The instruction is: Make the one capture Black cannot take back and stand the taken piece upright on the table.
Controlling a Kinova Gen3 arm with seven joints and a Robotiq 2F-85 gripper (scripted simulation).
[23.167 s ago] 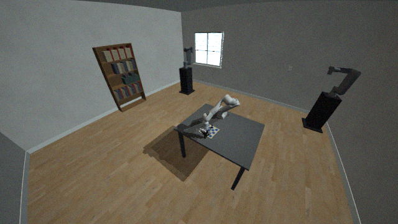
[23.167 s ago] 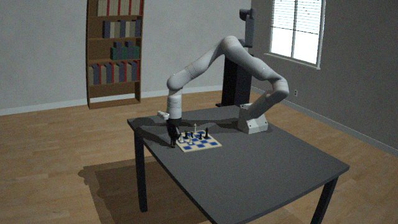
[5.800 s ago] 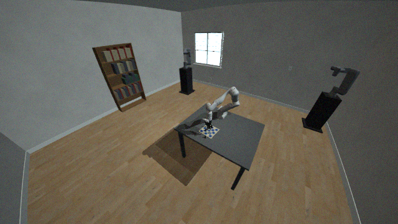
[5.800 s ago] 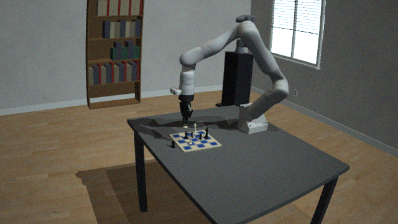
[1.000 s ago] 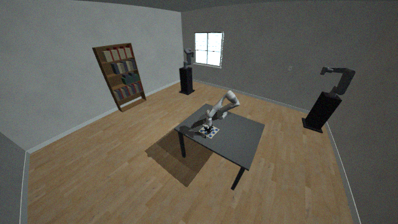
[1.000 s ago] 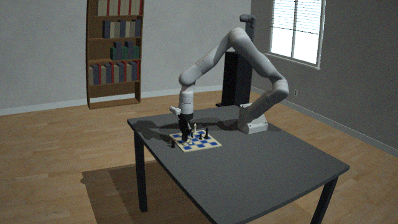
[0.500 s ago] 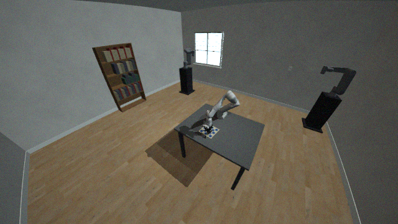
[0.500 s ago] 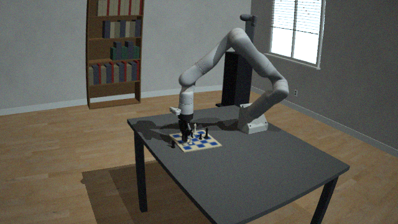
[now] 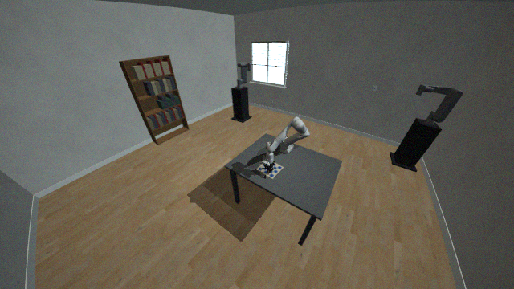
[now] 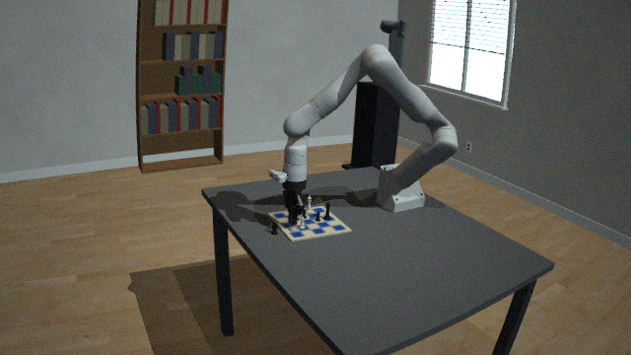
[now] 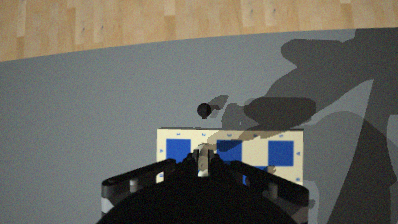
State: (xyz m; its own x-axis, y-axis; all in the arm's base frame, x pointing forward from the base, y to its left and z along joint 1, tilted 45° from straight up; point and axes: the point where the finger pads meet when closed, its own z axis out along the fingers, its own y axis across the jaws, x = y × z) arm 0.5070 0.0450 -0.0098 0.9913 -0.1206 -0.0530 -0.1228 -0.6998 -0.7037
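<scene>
Right now my hand is 80 mm past the blue-and-cream chessboard, 40 mm above it and 30 mm to the left of it. Round my hand: tall white piece 120 mm behind, 100 mm to the right, 10 mm below.
</scene>
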